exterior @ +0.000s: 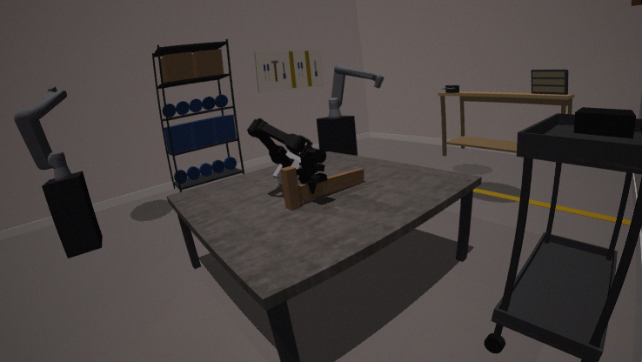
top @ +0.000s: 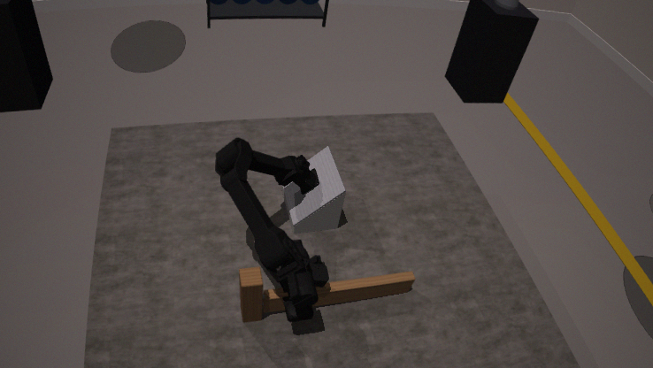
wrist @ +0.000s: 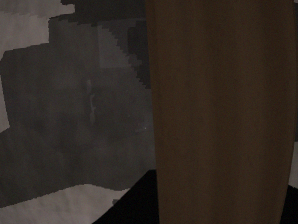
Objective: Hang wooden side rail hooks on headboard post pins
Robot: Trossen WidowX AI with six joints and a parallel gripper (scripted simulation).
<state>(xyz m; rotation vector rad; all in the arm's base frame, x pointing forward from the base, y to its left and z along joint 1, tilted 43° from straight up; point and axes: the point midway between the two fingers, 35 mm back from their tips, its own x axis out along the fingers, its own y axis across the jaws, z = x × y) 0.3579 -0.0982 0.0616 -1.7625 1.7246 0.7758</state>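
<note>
The wooden headboard post is 10 cm to the right of my gripper tip and 4 cm above it.
</note>
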